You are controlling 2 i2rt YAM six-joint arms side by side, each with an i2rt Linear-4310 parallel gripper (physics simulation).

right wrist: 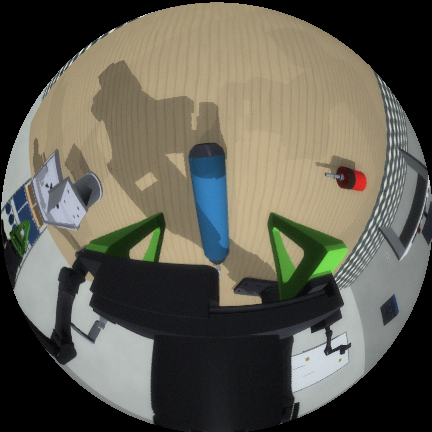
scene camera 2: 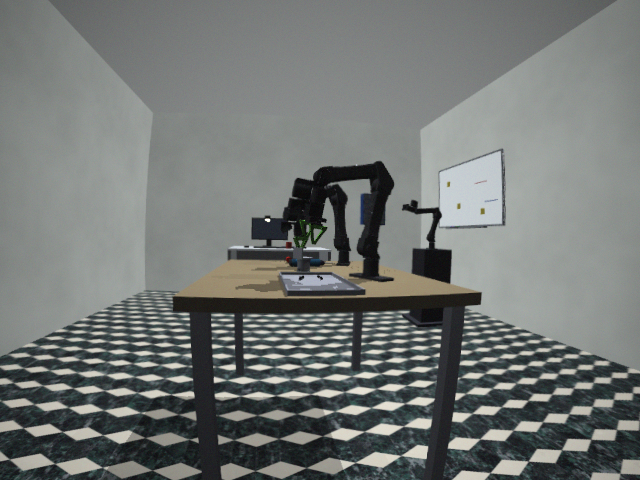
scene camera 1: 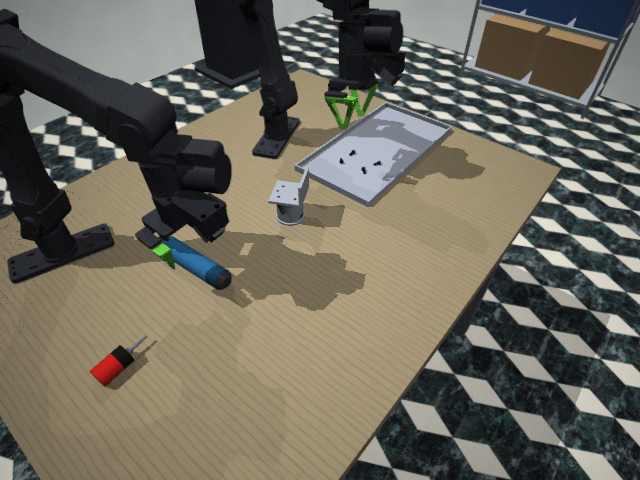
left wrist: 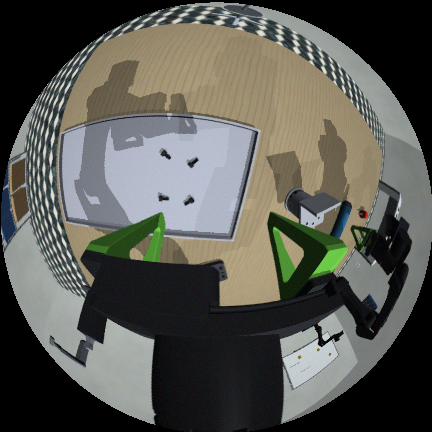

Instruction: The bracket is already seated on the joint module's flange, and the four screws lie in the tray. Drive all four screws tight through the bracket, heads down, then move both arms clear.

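Frame: origin at the left arm's base, x ahead, y left, z up, level; millimetres.
Seen in the pictures: left gripper, between the fingertips: (right wrist: 28, 221) (scene camera 2: 309, 241) (scene camera 1: 352, 122) (left wrist: 215, 217); right gripper, between the fingertips: (right wrist: 215, 217) (scene camera 1: 194, 250) (left wrist: 355, 226); left arm's base, origin of its link: (scene camera 2: 370, 278) (scene camera 1: 277, 137); right arm's base, origin of its link: (right wrist: 271, 287) (scene camera 2: 343, 264) (scene camera 1: 62, 253).
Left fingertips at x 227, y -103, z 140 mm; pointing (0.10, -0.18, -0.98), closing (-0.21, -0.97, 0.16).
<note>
Pixels of each thing's top centre, then the offset from my left fingertips to it. "pt": a spot on its surface instead.
- upright joint module, centre of its top: (right wrist: 71, 203) (left wrist: 312, 212) (scene camera 1: 289, 193) (scene camera 2: 303, 257) 88 mm back, 190 mm right, 76 mm down
- grey tray, centre of its top: (left wrist: 126, 177) (scene camera 1: 378, 144) (scene camera 2: 314, 279) (right wrist: 44, 199) 50 mm ahead, 124 mm left, 124 mm down
- blue screwdriver, a spot on its surface: (right wrist: 211, 200) (scene camera 1: 200, 261) pt 192 mm back, 399 mm right, 99 mm down
- small red-and-black screwdriver, centre of its top: (right wrist: 351, 181) (scene camera 1: 118, 351) 233 mm back, 601 mm right, 106 mm down
The bracket (scene camera 1: 287, 192) (right wrist: 73, 204) sits on the upright joint module (scene camera 1: 290, 213) (right wrist: 93, 187). Four black screws (scene camera 1: 363, 169) (left wrist: 192, 162) lie apart in the grey tray (scene camera 1: 336, 187) (left wrist: 135, 175). The blue screwdriver (scene camera 1: 193, 263) (right wrist: 211, 200) lies on the table. My right gripper (right wrist: 215, 217) is open and empty above it, with one finger to each side of its handle in the right wrist view; its far finger is mostly hidden in scene camera 1. My left gripper (scene camera 1: 354, 120) (left wrist: 215, 217) is open and empty over the tray's long edge nearest the arm bases.
A small red-and-black screwdriver (scene camera 1: 110, 366) (right wrist: 355, 179) lies on the table at the lower left of scene camera 1. The joint module stands between the tray and the blue screwdriver. The bracket's upright plate rises on its tray side. The arm bases stand along one table side.
</note>
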